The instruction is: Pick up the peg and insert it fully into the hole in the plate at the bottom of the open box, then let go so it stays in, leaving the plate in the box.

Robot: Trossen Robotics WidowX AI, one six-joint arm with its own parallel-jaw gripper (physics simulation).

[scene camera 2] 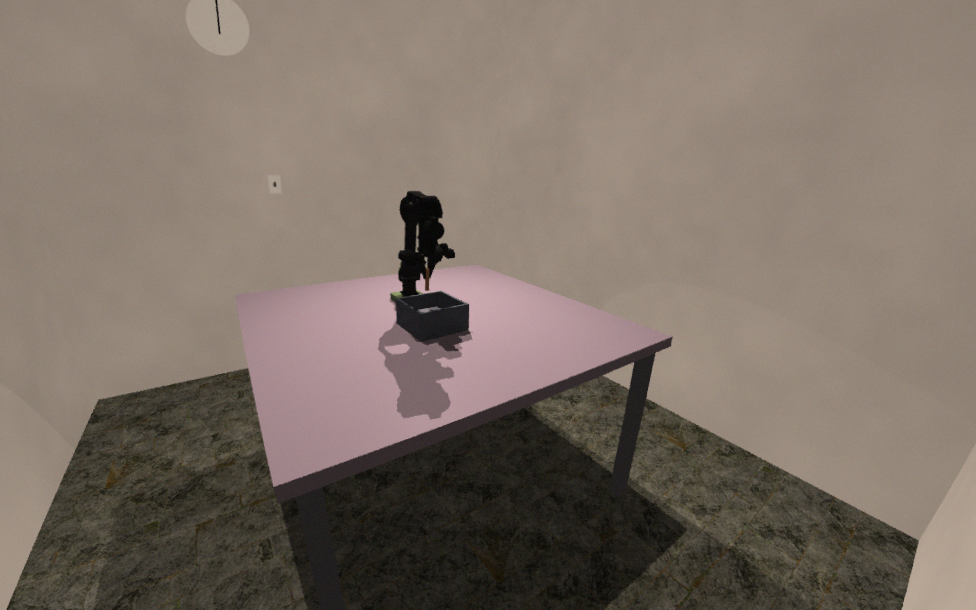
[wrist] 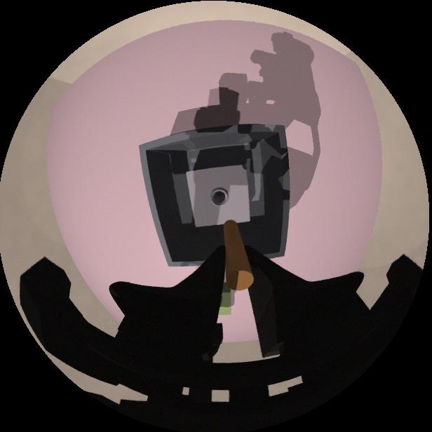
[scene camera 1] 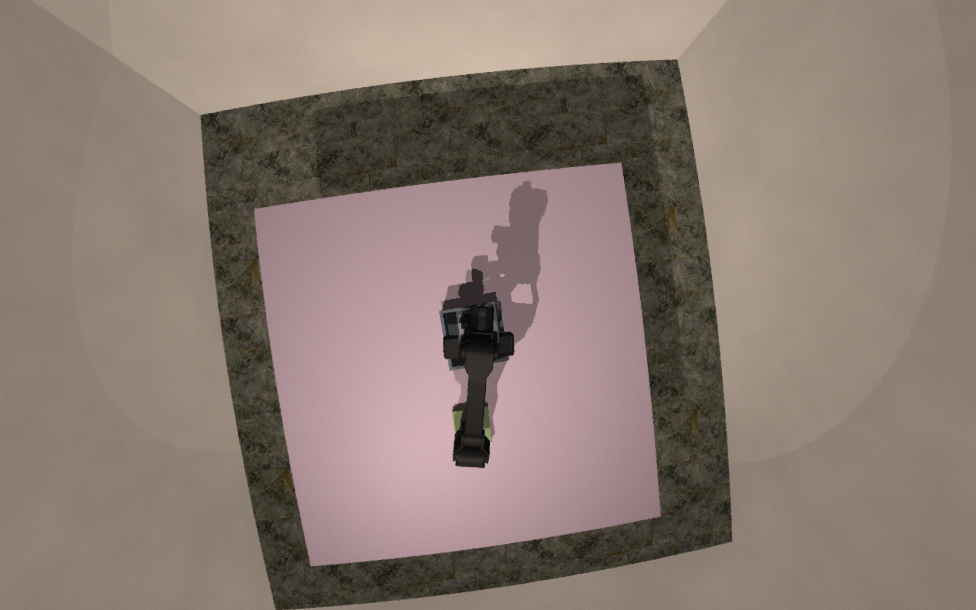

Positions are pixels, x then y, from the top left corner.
my gripper: scene camera 2; wrist; scene camera 1 478,343
dark grey box: scene camera 2 453,317; wrist; scene camera 1
same spot on dark grey box: (wrist: pixel 262 148) = (scene camera 1: pixel 495 306)
same spot on my gripper: (scene camera 2: pixel 419 259) = (wrist: pixel 356 305)
